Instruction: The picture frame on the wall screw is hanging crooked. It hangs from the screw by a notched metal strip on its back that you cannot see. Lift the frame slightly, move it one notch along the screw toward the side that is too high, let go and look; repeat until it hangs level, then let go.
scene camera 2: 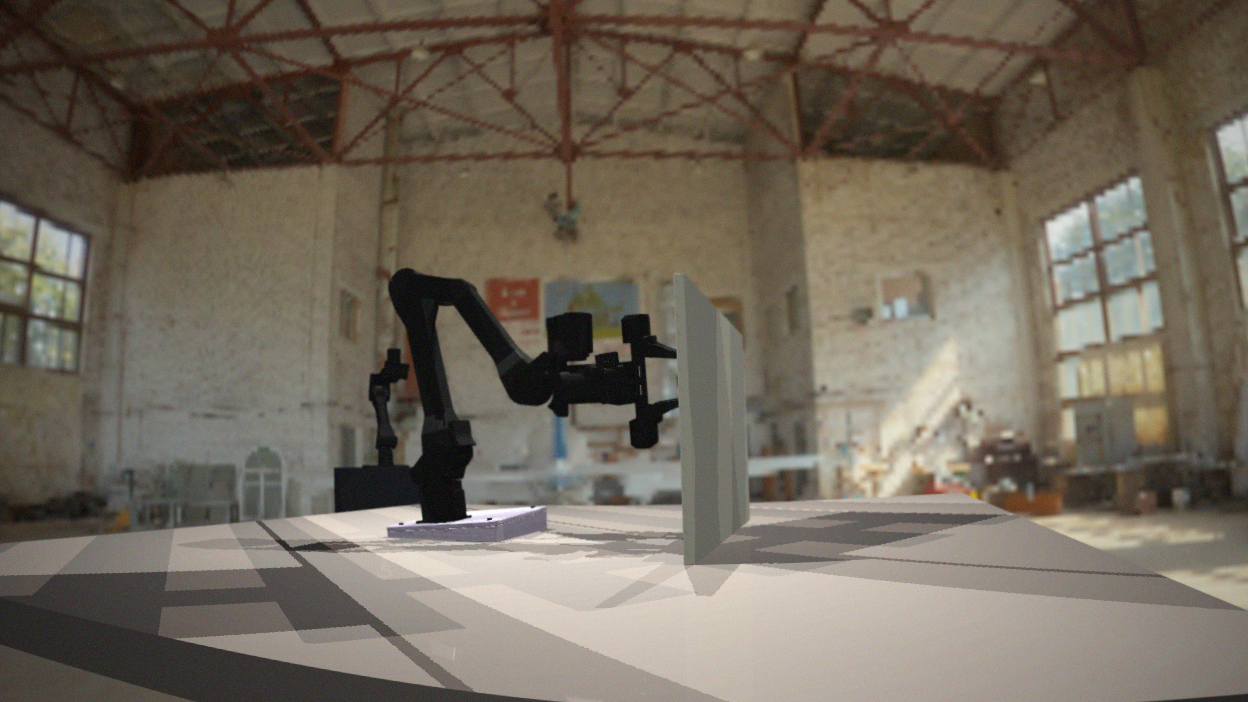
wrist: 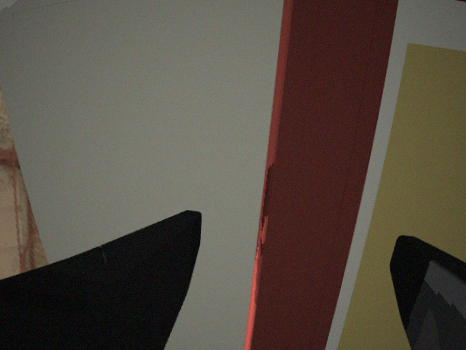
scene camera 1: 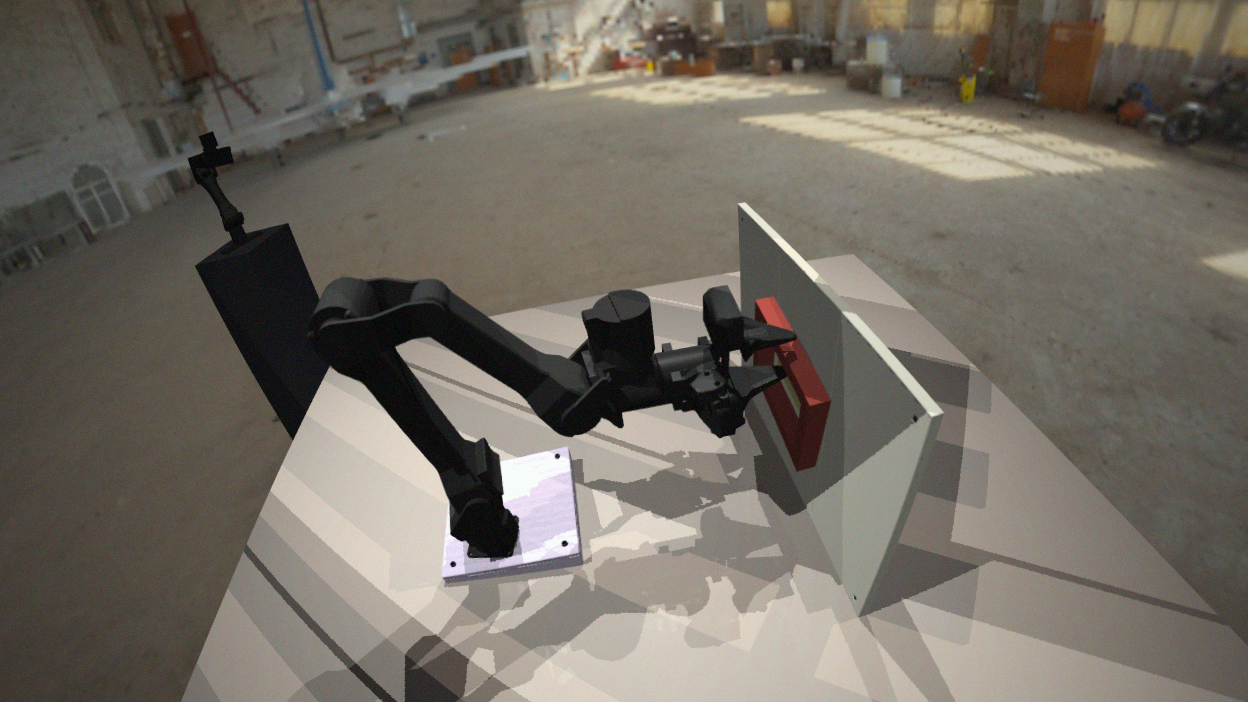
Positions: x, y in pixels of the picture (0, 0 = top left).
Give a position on a red picture frame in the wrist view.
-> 359, 152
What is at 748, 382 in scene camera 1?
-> The gripper.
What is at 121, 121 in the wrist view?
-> A wall panel.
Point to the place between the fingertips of the gripper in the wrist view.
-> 297, 239
